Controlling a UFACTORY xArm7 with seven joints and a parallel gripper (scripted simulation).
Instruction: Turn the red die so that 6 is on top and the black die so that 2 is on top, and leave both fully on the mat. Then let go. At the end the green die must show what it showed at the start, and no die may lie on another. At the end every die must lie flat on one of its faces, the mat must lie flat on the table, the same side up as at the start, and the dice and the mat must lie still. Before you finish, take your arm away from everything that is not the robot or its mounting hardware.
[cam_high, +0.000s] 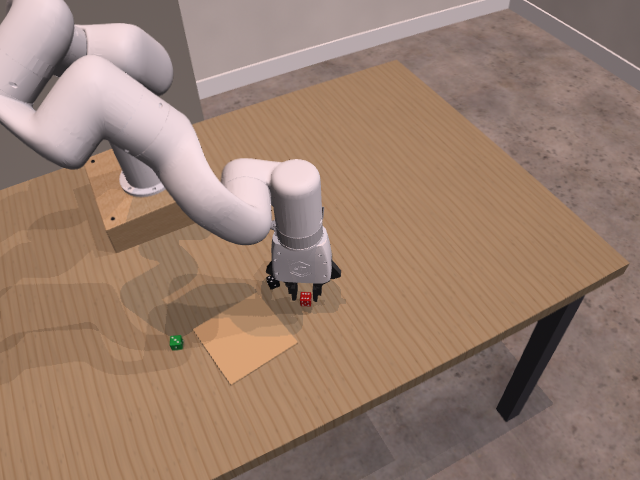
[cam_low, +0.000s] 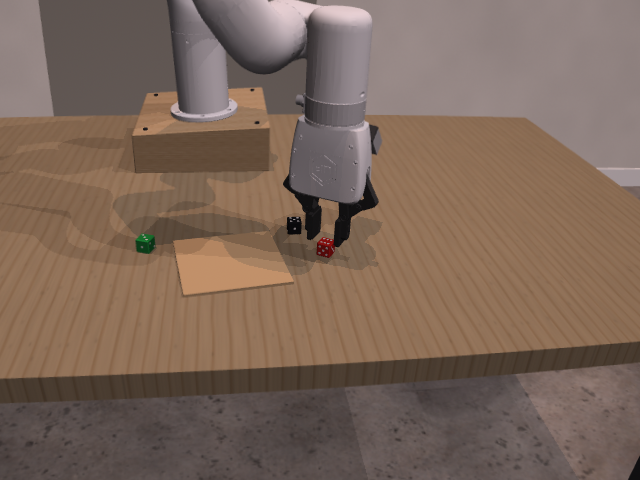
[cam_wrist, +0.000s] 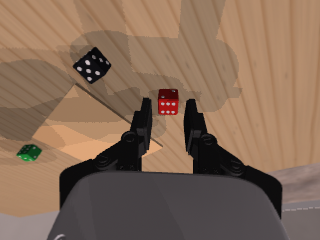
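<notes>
The red die is 3 cm below my hand. Also, from my hand: tan mat (2 cm ahead, 13 cm to the right, 4 cm below); green die (2 cm behind, 25 cm to the right, 3 cm below); black die (7 cm behind, 4 cm to the right, 3 cm below).
</notes>
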